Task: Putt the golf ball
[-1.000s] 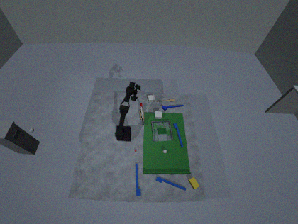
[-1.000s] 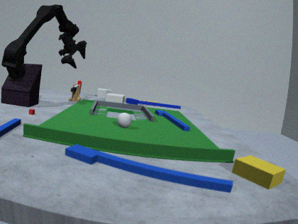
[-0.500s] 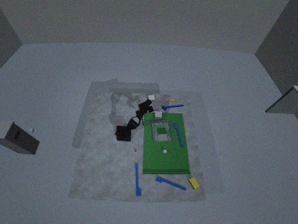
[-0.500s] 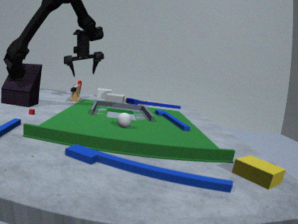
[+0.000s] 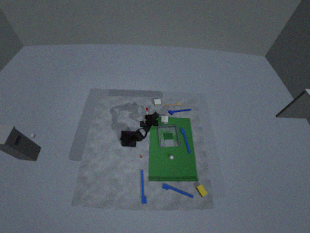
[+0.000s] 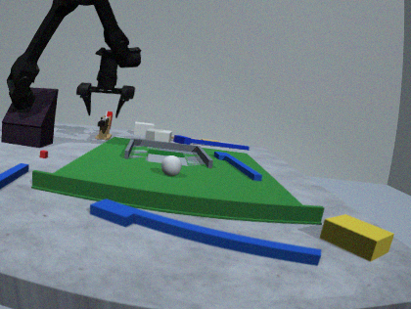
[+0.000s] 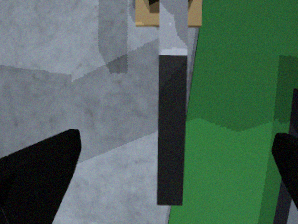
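Right now the small red cube is 8 cm behind my gripper tip, 32 cm to the right of it and 8 cm below it. From my gripper tip the other things lie so: green mat (25 cm ahead, 20 cm to the right, 8 cm below); wooden piece (1 cm behind, 13 cm to the left, 5 cm below); white golf ball (23 cm ahead, 34 cm to the right, 6 cm below).
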